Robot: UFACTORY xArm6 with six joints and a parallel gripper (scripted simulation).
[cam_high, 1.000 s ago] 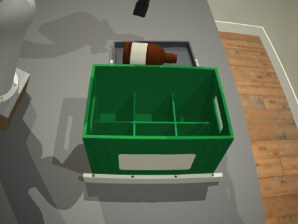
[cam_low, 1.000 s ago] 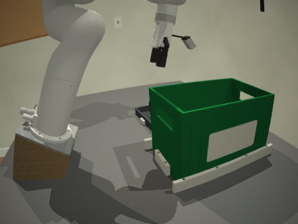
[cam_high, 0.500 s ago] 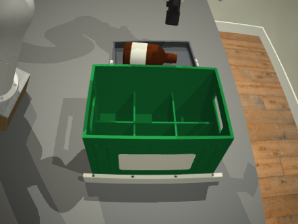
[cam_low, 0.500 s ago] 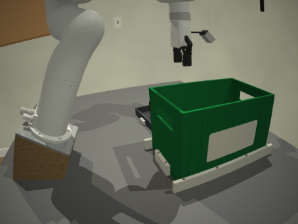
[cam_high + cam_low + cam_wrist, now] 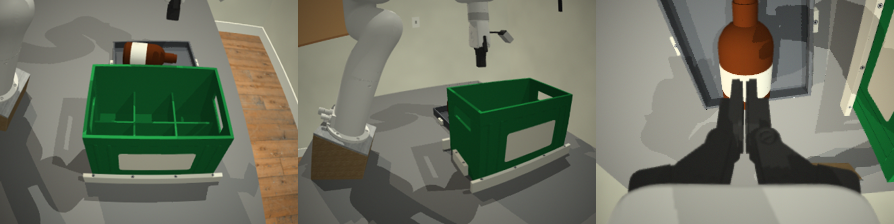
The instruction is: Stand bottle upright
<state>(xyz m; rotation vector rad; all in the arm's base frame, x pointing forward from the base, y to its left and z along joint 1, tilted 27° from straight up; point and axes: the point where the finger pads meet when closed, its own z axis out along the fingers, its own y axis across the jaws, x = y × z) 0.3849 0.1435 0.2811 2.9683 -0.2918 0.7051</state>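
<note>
The brown bottle is 160 mm below my hand, 50 mm behind it and 10 mm to the left of it. From my hand the other things lie so: green crate 260 mm to the right, 120 mm below, 80 mm behind; then dark grey tray 190 mm below, 30 mm behind, 10 mm to the left.
</note>
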